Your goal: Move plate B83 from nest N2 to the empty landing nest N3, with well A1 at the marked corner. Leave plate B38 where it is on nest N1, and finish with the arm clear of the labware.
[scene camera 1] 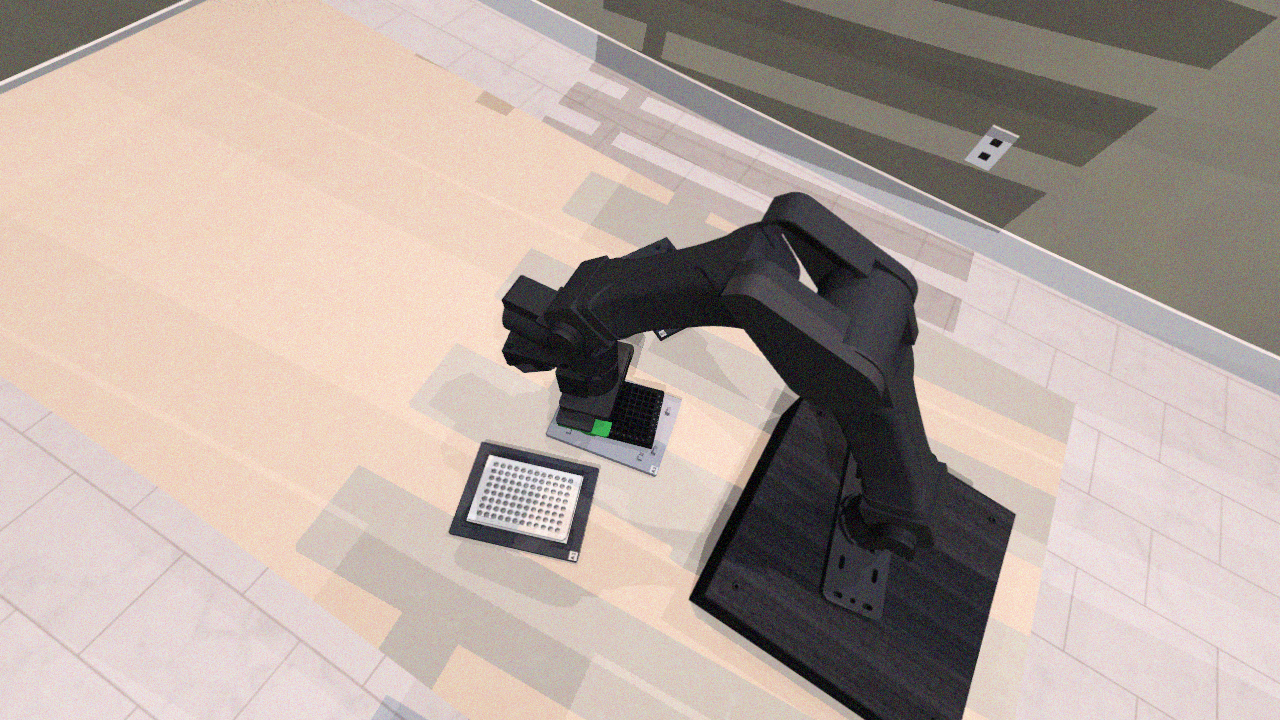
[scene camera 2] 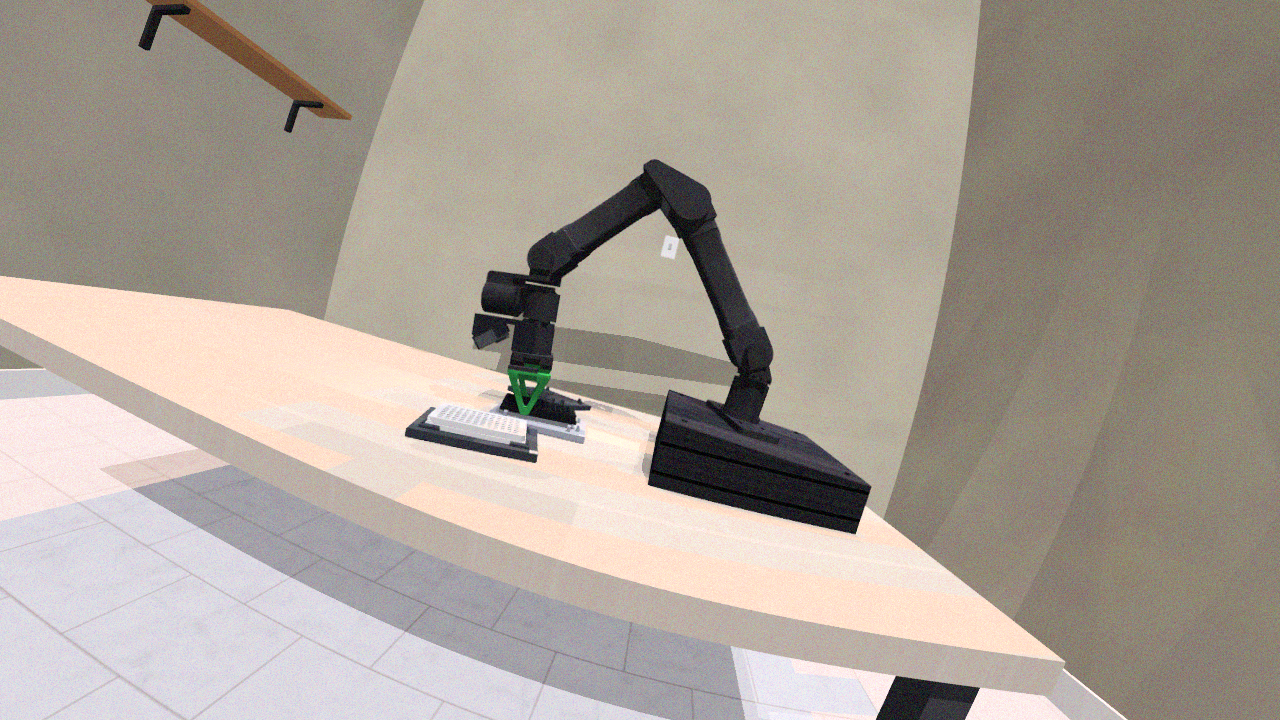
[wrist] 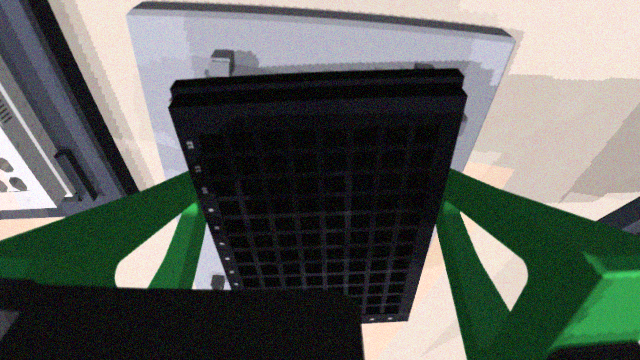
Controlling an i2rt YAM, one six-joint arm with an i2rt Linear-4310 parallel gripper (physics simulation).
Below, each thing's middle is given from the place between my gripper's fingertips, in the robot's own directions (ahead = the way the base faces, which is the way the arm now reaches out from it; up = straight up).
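Relative to my hand, the black tray [scene camera 1: 635, 415] is 10 mm above and 20 mm behind; the white well plate [scene camera 1: 514, 496] is 40 mm ahead of my hand and 150 mm to the left of it.
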